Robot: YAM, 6 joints.
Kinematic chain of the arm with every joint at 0, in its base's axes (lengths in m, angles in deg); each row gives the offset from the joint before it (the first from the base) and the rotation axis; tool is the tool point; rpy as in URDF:
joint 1: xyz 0 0 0.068 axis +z
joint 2: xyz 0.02 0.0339 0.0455 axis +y
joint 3: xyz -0.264 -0.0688 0 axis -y
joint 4: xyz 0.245 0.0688 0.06 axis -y
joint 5: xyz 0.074 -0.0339 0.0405 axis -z
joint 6: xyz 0.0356 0 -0.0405 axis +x
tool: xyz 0 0 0 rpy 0 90 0
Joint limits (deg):
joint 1: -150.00..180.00
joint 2: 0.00..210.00
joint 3: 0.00..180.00
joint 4: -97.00..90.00
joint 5: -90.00..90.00
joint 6: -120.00..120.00
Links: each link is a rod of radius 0.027 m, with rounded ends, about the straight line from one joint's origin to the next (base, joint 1, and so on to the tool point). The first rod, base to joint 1, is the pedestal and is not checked.
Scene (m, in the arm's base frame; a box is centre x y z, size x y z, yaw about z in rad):
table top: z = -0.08
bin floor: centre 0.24 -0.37 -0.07 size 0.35 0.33 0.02 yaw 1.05
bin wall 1: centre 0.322 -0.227 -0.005 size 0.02 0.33 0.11 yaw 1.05
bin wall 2: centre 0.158 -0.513 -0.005 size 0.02 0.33 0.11 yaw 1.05
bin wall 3: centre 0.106 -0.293 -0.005 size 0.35 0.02 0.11 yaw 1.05
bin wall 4: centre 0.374 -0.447 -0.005 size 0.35 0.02 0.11 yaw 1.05
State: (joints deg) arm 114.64 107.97 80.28 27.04 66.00 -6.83
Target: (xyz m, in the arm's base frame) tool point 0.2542 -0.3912 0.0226
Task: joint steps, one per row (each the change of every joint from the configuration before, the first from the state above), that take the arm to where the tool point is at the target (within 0.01 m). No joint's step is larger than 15 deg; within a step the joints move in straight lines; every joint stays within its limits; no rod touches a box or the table.
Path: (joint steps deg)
1: -12.89 -2.25 1.40 -1.47 -5.15 -1.32
2: -12.90 -2.24 1.39 -1.47 -5.14 -1.31
3: -12.89 -2.25 1.40 -1.47 -5.15 -1.32
4: -12.89 -2.25 1.39 -1.47 -5.14 -1.31
5: -12.89 -2.25 1.40 -1.47 -5.15 -1.32
6: -12.90 -2.24 1.39 -1.47 -5.14 -1.31
7: -12.89 -2.25 1.40 -1.47 -5.15 -1.32
8: -12.89 8.59 -1.62 1.42 6.13 1.54
9: -12.89 8.60 -1.62 1.42 6.12 1.53
10: -12.90 8.59 -1.62 1.42 6.12 1.54
11: -12.89 8.59 -1.62 1.42 6.13 1.53
12: -12.89 8.59 -1.62 1.42 6.12 1.54
13: -12.89 8.60 -1.61 1.41 6.13 1.53

